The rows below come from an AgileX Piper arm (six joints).
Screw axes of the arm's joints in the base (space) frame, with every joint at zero. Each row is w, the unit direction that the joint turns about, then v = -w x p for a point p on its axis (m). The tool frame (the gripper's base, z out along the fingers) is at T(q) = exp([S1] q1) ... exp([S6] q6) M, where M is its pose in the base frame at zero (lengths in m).
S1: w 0 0 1 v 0 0 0
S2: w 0 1 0 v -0.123 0 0
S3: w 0 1 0 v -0.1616 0 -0.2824
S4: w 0.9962 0 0.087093 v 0 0.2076 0
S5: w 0 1 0 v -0.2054 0 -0.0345
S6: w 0.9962 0 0.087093 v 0 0.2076 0
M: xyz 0.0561 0 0.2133 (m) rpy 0 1.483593 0 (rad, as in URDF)
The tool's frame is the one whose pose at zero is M.
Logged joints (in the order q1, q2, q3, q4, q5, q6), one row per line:
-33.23 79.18 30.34 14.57 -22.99 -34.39
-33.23 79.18 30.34 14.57 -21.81 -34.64
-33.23 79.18 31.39 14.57 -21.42 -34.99
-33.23 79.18 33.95 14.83 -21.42 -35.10
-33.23 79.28 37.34 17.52 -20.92 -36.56
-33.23 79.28 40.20 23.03 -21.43 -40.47
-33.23 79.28 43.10 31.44 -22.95 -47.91
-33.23 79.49 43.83 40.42 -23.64 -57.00
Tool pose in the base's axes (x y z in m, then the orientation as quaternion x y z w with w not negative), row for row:
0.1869 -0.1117 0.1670 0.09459 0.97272 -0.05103 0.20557
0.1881 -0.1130 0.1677 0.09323 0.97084 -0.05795 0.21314
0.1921 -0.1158 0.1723 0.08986 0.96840 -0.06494 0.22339
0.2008 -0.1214 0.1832 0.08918 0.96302 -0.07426 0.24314
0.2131 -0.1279 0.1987 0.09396 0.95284 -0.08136 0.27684
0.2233 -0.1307 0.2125 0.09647 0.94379 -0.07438 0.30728
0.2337 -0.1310 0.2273 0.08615 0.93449 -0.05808 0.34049
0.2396 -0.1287 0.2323 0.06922 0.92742 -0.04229 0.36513
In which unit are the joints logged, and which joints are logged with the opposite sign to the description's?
The joints are logged in degrees. Opposite sign: q3, q5.
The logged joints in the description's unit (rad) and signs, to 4 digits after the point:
-0.5800 1.3820 -0.5295 0.2543 0.4013 -0.6002
-0.5800 1.3820 -0.5295 0.2543 0.3807 -0.6046
-0.5800 1.3820 -0.5479 0.2543 0.3738 -0.6107
-0.5800 1.3820 -0.5925 0.2588 0.3738 -0.6126
-0.5800 1.3837 -0.6517 0.3058 0.3651 -0.6381
-0.5800 1.3837 -0.7016 0.4019 0.3740 -0.7063
-0.5800 1.3837 -0.7522 0.5487 0.4006 -0.8362
-0.5800 1.3874 -0.7650 0.7055 0.4126 -0.9948

